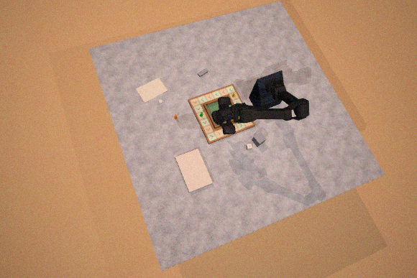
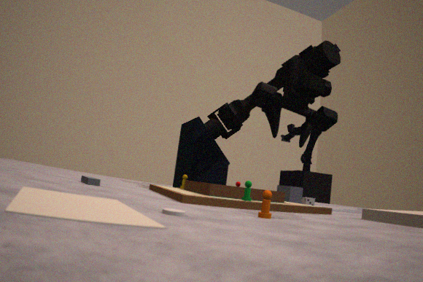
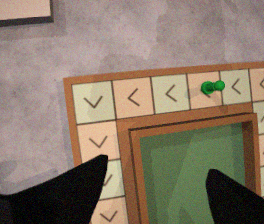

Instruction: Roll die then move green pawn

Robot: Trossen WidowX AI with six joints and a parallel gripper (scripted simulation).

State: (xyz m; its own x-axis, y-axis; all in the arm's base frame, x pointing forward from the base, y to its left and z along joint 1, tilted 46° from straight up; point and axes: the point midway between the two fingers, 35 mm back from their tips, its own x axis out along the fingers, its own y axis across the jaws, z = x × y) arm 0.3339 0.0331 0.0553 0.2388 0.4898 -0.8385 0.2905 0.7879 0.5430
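My gripper tip is 170 mm to the right of the white die, 120 mm above it and 110 mm past it. The rest, counted from my gripper tip: red pawn: 180 mm behind, 110 mm below; green pawn: 110 mm to the right, 110 mm below, 40 mm ahead; green tray: 130 mm below, 80 mm to the right, 70 mm behind.
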